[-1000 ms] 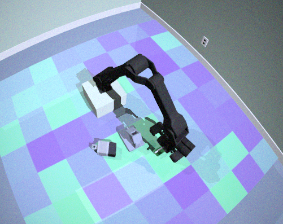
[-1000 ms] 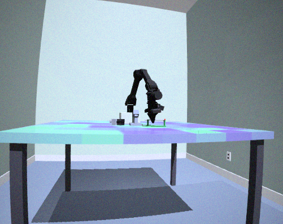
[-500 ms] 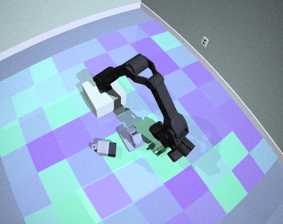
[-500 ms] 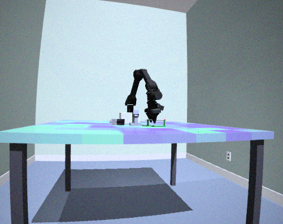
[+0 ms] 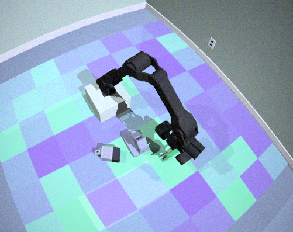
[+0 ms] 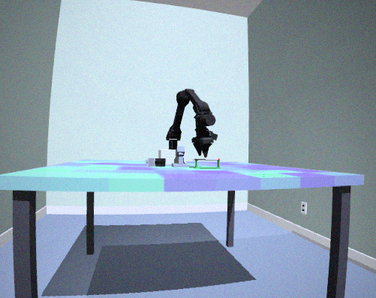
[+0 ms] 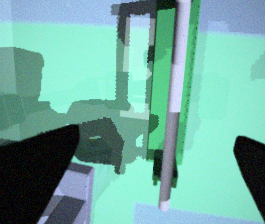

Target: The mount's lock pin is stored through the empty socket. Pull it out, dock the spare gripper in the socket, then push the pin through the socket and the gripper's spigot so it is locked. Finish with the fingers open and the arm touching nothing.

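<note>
Now: the green rack 10 mm ahead of my gripper tip, 30 mm to the left of it and 40 mm below it. The rest, counted from my gripper tip: spare gripper 110 mm behind, 250 mm to the right, 40 mm below; then grey mount 90 mm behind, 110 mm to the right, 10 mm below.
</note>
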